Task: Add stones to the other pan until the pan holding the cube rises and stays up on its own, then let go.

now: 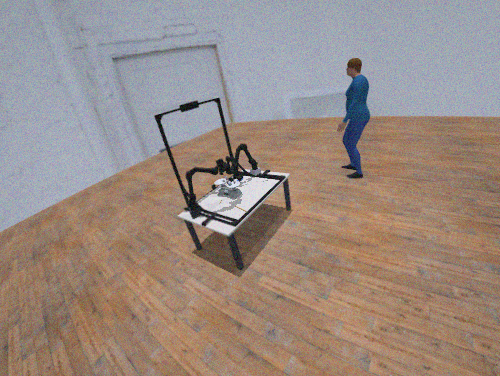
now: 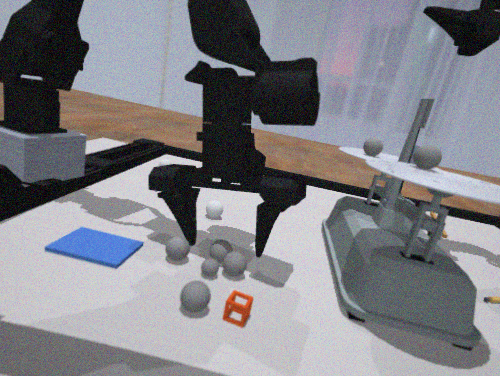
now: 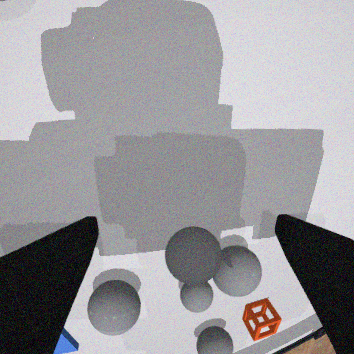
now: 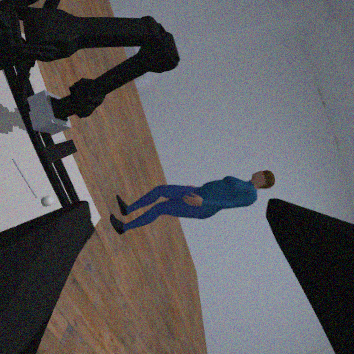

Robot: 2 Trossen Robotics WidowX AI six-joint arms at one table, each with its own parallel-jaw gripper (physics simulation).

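Places are measured from the left arm's base along level axes (x left, y back, z up), in millimetres.
Pixels of known places: left gripper, fingertip midpoint: point(image 2: 224, 250) point(image 3: 188, 224); right gripper, fingertip midpoint: point(image 1: 233, 162) point(image 4: 179, 208); left arm's base at its link origin: point(image 1: 255, 168) point(image 2: 31, 128) point(image 4: 58, 109); right arm's base at its link origin: point(image 1: 193, 208).
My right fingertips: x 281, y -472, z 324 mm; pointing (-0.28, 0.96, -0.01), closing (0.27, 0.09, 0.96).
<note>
For each thing: its top centre in the pictures, then the offset to it from my right fingertips. "pt": a spot on its surface instead.
- grey balance at a spot on its surface: point(image 2: 400, 260) pt dx -288, dy -51, dz -343 mm
- orange open-frame cube at its top centre: point(image 3: 267, 330) point(image 2: 240, 298) dx -385, dy +79, dz -391 mm
- flat blue pad at its top centre: point(image 3: 3, 337) point(image 2: 97, 244) dx -367, dy +262, dz -406 mm
- white ball at its top centre: point(image 2: 215, 200) dx -177, dy +211, dz -383 mm
My left gripper point(image 2: 226, 248) point(image 3: 188, 224) is open and empty, low over the table, its fingers either side of a small group of stones. Grey round stones lie there: one point(image 2: 234, 262) point(image 3: 237, 271), a smaller one point(image 2: 210, 267) point(image 3: 196, 295) and a dark one point(image 3: 192, 255). Another stone point(image 2: 177, 249) point(image 3: 114, 307) lies to the left, and one point(image 2: 195, 297) point(image 3: 215, 342) nearer the front. The grey balance point(image 2: 400, 260) is at right; one stone point(image 2: 427, 157) rests on its near pan point(image 2: 465, 186), another point(image 2: 372, 146) farther back. The pan's cube does not show. My right gripper point(image 4: 179, 208) is open and empty, raised.
An orange open-frame cube point(image 2: 237, 309) point(image 3: 261, 319) lies on the table beside the front stone. A flat blue pad point(image 2: 95, 246) point(image 3: 65, 344) lies at left. A white ball point(image 2: 214, 209) is behind the gripper. A grey box point(image 2: 50, 155) point(image 4: 47, 112) stands at the table's edge.
</note>
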